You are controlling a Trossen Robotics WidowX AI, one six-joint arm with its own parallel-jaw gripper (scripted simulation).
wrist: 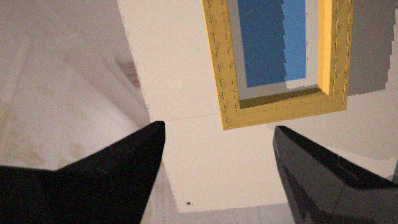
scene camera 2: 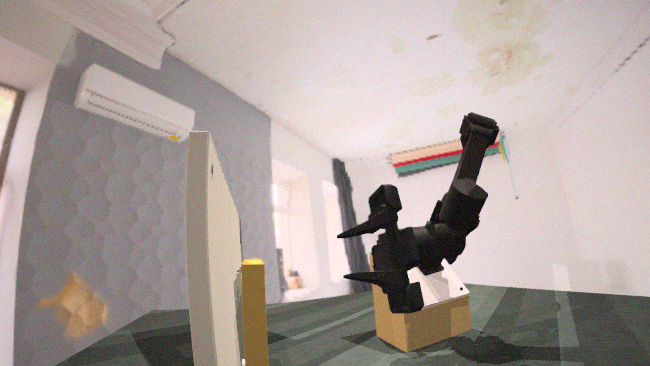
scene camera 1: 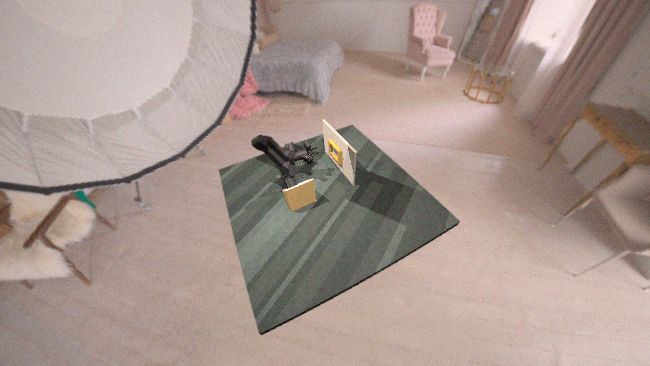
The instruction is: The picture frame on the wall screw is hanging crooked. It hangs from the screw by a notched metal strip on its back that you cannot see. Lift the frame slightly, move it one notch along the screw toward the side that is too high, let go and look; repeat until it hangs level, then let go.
Labels:
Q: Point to a wall panel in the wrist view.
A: At 208,168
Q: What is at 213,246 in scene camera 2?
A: A wall panel.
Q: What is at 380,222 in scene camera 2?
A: My gripper.

